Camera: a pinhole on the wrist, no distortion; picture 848 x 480 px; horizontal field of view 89.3 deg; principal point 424.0 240.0 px. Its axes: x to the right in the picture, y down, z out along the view. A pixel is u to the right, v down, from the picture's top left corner.
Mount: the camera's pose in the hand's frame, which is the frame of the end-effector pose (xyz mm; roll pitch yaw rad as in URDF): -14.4 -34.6 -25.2 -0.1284 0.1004 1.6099
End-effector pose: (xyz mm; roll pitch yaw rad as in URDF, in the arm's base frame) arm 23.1 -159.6 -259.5 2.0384 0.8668 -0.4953
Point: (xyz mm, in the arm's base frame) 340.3 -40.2 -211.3
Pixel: behind the camera
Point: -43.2 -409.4 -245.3
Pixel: 738 92
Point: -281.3 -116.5 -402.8
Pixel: 45 308
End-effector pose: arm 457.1 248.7 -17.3 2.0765 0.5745 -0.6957
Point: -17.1 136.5 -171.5
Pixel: 363 309
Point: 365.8 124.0 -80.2
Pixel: 536 41
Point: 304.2 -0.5 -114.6
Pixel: 550 30
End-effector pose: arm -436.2 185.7 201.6 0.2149 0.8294 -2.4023
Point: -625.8 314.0 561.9
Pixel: 248 448
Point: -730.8 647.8 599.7
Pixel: outside the picture
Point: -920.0 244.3 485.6
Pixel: 172 175
